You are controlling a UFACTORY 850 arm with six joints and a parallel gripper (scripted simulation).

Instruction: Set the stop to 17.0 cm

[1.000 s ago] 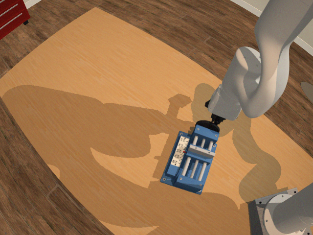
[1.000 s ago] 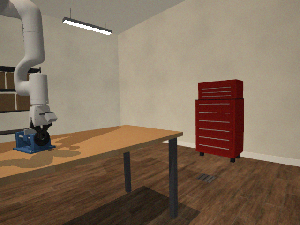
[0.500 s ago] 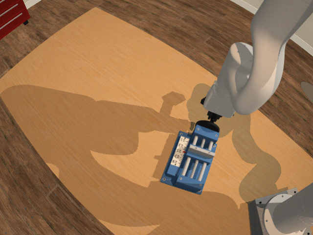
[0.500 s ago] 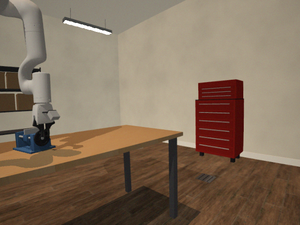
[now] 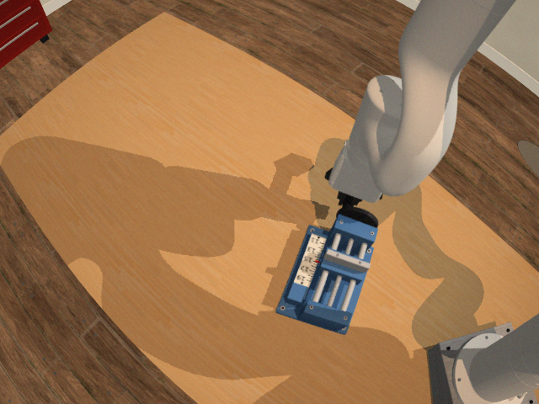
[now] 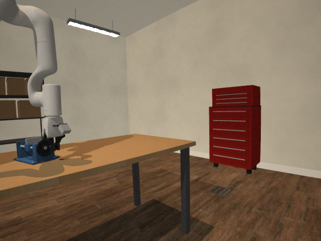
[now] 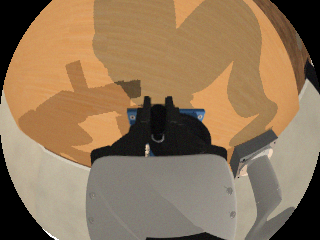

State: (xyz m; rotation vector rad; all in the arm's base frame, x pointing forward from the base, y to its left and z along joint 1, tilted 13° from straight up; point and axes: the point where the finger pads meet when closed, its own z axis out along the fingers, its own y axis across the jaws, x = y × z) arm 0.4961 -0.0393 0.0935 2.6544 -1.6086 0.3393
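The grey stop bar lies 8 cm behind my hand, 12 cm to the left of it and 1 cm above it. Round my hand: black handwheel: 2 cm behind, 2 cm to the left.
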